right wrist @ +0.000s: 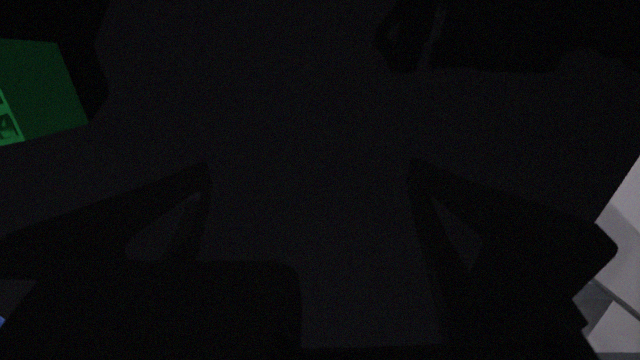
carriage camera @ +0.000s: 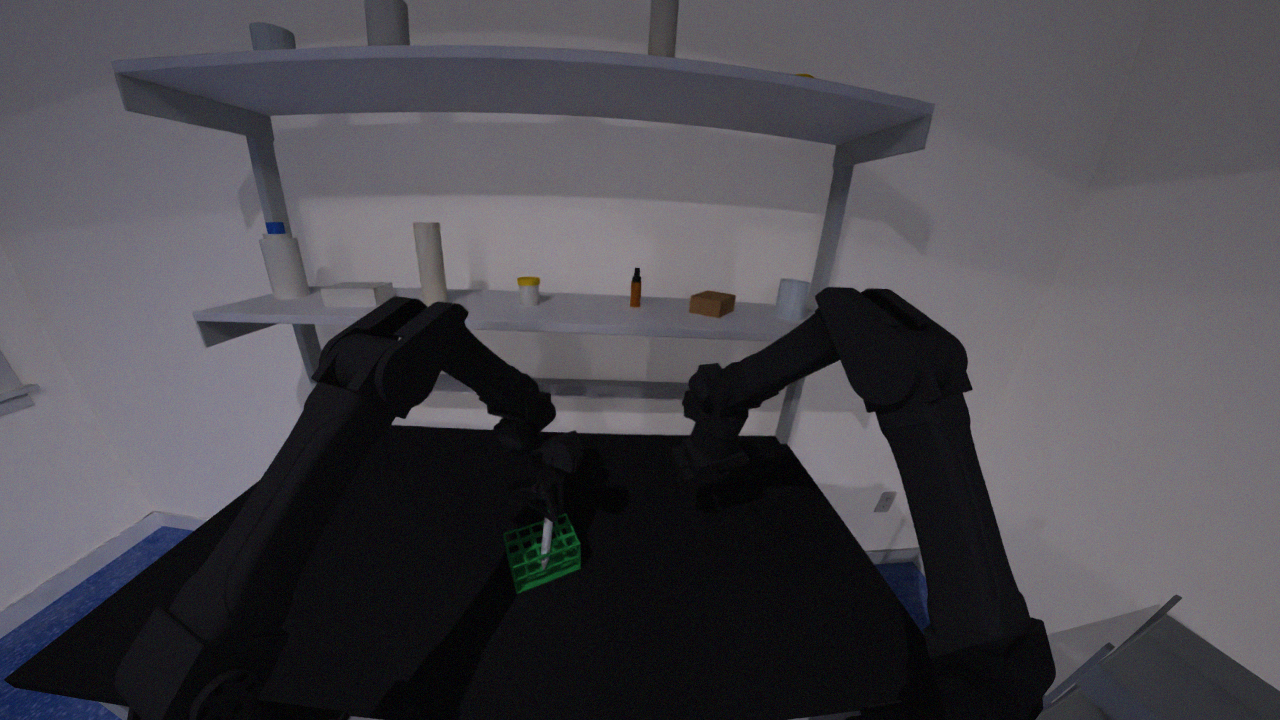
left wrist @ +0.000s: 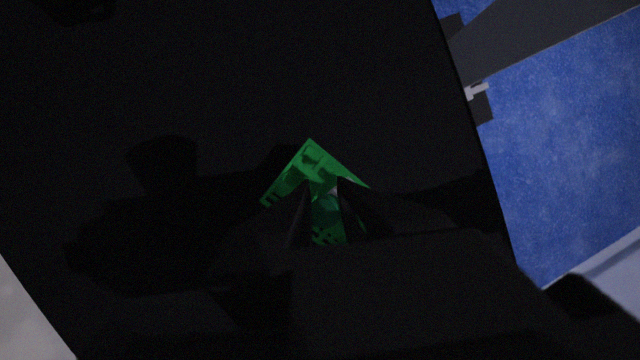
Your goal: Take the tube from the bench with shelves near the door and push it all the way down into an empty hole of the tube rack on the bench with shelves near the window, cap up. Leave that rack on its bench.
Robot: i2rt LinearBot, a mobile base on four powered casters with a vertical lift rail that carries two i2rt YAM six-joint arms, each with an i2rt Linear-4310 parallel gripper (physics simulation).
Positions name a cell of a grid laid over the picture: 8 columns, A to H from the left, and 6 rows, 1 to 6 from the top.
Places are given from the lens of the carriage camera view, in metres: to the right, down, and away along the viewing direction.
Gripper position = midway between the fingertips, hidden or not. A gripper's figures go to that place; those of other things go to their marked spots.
my right gripper (carriage camera: E4): 0.12, 0.24, 0.68
green tube rack (carriage camera: D5): -0.15, 0.38, 0.64
